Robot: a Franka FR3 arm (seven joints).
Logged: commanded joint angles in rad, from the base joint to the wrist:
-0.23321 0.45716 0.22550 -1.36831 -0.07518 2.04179 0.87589
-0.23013 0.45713 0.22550 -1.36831 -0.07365 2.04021 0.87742
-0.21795 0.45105 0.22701 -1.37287 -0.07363 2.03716 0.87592
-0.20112 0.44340 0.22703 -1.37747 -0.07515 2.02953 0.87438
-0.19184 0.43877 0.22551 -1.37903 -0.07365 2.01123 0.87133
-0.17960 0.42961 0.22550 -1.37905 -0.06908 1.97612 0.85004
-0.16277 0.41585 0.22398 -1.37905 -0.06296 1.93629 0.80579
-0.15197 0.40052 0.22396 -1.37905 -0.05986 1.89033 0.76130
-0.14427 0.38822 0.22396 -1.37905 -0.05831 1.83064 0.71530
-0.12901 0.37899 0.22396 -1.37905 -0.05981 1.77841 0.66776
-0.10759 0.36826 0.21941 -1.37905 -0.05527 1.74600 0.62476
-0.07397 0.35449 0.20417 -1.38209 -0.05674 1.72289 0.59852
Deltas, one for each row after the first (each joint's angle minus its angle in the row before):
0.00308 -0.00003 0.00000 0.00000 0.00153 -0.00158 0.00153
0.01218 -0.00608 0.00151 -0.00456 0.00002 -0.00305 -0.00150
0.01683 -0.00765 0.00002 -0.00460 -0.00152 -0.00763 -0.00154
0.00928 -0.00463 -0.00152 -0.00156 0.00150 -0.01830 -0.00305
0.01224 -0.00916 -0.00001 -0.00002 0.00457 -0.03511 -0.02129
0.01683 -0.01376 -0.00152 0.00000 0.00612 -0.03983 -0.04425
0.01080 -0.01533 -0.00002 0.00000 0.00310 -0.04596 -0.04449
0.00770 -0.01230 0.00000 0.00000 0.00155 -0.05969 -0.04600
0.01526 -0.00923 0.00000 0.00000 -0.00150 -0.05223 -0.04754
0.02142 -0.01073 -0.00455 0.00000 0.00454 -0.03241 -0.04300
0.03362 -0.01377 -0.01524 -0.00304 -0.00147 -0.02311 -0.02624

